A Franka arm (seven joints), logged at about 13 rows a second.
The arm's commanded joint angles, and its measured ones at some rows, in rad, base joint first. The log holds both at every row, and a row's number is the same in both.
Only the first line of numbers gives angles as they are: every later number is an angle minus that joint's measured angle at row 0.
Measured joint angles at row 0:
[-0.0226 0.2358 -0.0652 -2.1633 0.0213 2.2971 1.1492]
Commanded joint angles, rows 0 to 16:
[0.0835 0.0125 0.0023 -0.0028 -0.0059 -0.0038 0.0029]
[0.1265 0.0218 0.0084 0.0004 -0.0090 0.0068 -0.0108]
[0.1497 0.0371 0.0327 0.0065 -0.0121 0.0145 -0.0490]
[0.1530 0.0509 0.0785 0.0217 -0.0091 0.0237 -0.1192]
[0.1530 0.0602 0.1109 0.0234 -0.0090 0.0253 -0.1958]
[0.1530 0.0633 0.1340 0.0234 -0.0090 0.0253 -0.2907]
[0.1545 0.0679 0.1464 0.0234 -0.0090 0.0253 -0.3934]
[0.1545 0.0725 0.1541 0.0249 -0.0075 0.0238 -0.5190]
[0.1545 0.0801 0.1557 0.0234 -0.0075 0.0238 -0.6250]
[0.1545 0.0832 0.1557 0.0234 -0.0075 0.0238 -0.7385]
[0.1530 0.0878 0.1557 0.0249 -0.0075 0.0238 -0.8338]
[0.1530 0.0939 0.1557 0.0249 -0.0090 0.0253 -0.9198]
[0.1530 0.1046 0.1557 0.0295 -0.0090 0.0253 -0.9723]
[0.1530 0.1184 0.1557 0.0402 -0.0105 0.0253 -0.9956]
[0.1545 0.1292 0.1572 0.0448 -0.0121 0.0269 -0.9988]
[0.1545 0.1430 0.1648 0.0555 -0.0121 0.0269 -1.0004]
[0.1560 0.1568 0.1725 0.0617 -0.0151 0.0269 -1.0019]
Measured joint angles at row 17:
[0.1622 0.1149 0.1526 0.0213 -0.0003 0.0277 -0.9858]
